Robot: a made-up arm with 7 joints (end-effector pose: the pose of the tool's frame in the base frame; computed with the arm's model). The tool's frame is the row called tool. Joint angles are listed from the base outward.
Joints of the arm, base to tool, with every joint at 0 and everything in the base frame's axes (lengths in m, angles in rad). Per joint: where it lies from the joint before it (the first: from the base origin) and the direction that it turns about. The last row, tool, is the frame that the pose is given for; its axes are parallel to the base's.
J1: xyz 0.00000 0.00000 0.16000 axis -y
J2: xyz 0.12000 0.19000 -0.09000 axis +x
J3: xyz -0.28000 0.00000 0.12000 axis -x
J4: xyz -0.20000 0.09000 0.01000 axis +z
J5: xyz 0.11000 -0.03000 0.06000 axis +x
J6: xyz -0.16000 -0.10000 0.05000 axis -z
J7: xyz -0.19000 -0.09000 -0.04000 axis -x
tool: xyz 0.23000 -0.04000 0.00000
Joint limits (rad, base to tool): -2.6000..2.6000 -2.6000..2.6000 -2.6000..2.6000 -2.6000..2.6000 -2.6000..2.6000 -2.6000..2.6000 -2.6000..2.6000
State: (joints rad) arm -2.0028 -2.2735 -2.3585 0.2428 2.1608 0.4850 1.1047
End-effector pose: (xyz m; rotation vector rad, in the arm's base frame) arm -0.0810 0.4165 0.6767 1.0488 2.3593 -0.9673
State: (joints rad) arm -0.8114 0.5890 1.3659 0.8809 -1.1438 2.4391 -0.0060
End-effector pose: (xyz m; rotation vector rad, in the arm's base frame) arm -0.2158 0.1513 0.5617 -0.6408 -0.9376 -0.5162
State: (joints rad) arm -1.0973 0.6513 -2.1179 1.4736 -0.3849 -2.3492 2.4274
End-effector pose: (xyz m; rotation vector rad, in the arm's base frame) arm -0.2197 0.0286 0.4068 -1.7960 -1.9068 -1.6037
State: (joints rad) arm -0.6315 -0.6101 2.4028 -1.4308 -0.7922 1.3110 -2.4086
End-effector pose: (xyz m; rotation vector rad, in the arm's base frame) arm -0.5276 0.1156 0.3235 -0.4214 -1.0172 2.5498
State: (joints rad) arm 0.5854 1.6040 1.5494 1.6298 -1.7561 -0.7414 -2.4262
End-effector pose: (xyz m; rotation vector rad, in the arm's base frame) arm -0.3359 0.1709 0.0571 -0.3209 0.4126 1.0765
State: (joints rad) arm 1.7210 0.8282 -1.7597 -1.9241 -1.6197 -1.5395 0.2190
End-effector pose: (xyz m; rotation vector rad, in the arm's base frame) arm 0.1707 0.0167 -0.2141 -0.2150 0.1351 2.5510
